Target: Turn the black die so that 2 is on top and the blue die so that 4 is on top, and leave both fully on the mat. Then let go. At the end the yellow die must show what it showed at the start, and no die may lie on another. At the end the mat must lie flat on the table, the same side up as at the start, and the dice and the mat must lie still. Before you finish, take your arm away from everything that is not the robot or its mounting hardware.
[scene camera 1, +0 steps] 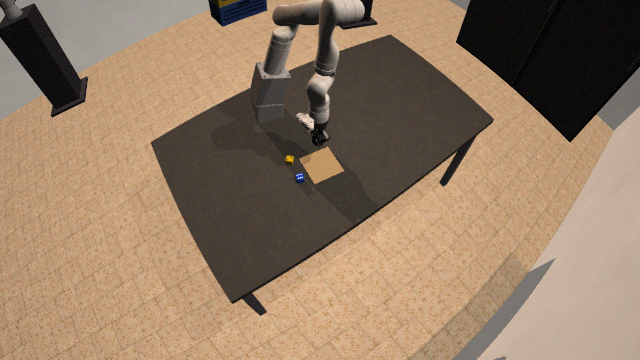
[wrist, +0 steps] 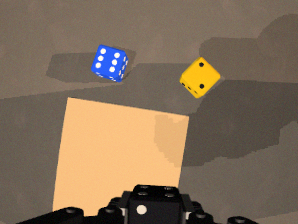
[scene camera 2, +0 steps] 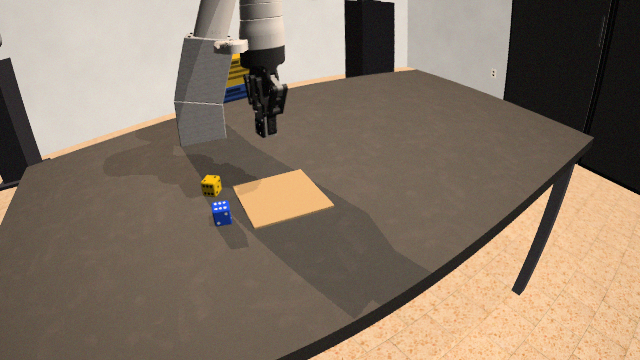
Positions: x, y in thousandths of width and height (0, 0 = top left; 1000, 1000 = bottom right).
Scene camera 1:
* tan mat: 501, 460
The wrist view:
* yellow die: 673, 342
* blue die: 367, 279
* tan mat: 354, 667
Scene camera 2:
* my gripper: 416, 371
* tan mat: 432, 554
